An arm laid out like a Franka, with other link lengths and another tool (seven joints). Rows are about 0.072 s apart.
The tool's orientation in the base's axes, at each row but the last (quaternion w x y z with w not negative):
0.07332 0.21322 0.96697 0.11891
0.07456 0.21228 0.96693 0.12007
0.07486 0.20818 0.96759 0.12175
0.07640 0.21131 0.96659 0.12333
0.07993 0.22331 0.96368 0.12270
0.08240 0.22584 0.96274 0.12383
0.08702 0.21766 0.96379 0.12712
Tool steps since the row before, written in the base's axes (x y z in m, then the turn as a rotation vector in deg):
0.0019 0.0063 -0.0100 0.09 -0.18 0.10
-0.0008 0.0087 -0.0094 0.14 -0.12 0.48
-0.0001 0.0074 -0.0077 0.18 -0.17 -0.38
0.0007 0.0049 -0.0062 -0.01 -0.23 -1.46
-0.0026 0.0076 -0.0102 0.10 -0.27 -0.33
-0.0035 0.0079 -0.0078 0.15 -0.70 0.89
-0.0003 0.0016 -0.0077 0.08 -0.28 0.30
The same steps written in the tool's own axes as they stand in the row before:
0.0019 0.0037 0.0112 -0.17 -0.10 -0.11
0.0053 0.0049 0.0106 -0.22 0.08 -0.46
0.0039 0.0044 0.0089 -0.20 -0.18 0.36
0.0021 0.0029 0.0071 0.05 -0.60 1.35
0.0067 0.0028 0.0107 -0.18 -0.28 0.28
0.0075 0.0033 0.0083 -0.54 -0.30 -0.96
0.0018 -0.0009 0.0076 -0.23 -0.13 -0.33

